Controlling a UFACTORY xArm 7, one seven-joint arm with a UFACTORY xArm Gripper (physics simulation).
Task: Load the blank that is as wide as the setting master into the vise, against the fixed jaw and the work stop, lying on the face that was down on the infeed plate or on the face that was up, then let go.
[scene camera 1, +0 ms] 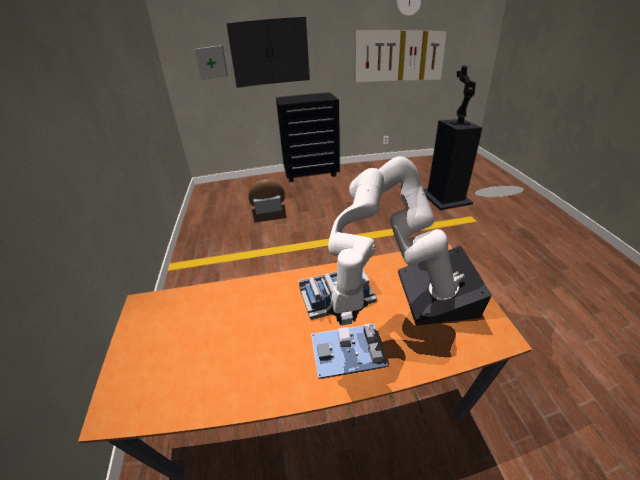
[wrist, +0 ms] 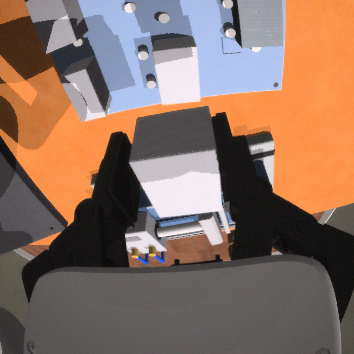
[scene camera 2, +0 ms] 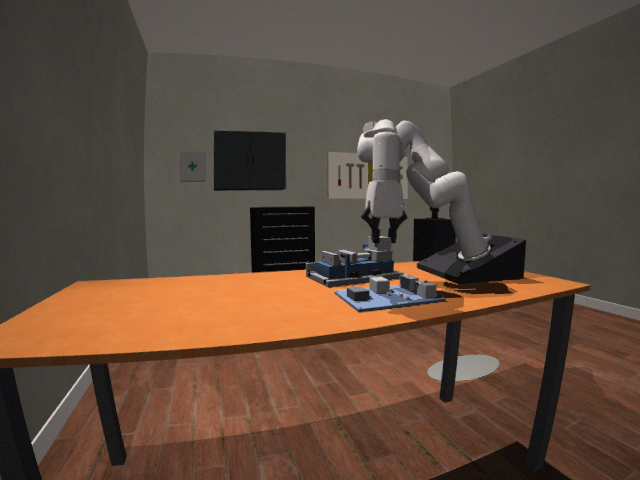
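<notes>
My gripper is shut on a large grey blank, one finger on each side. In scene camera 2 the blank appears just above the right end of the vise, over a grey block; whether they touch is unclear. The arm hides part of the vise in scene camera 1. The vise has a blue body, grey jaws and a screw rod. The light-blue infeed plate lies in front. I cannot tell which block is the setting master.
Several grey blocks stand on the infeed plate, among them a dark-topped one and a pale one. Small round pins stand between them. The black arm base is at the right.
</notes>
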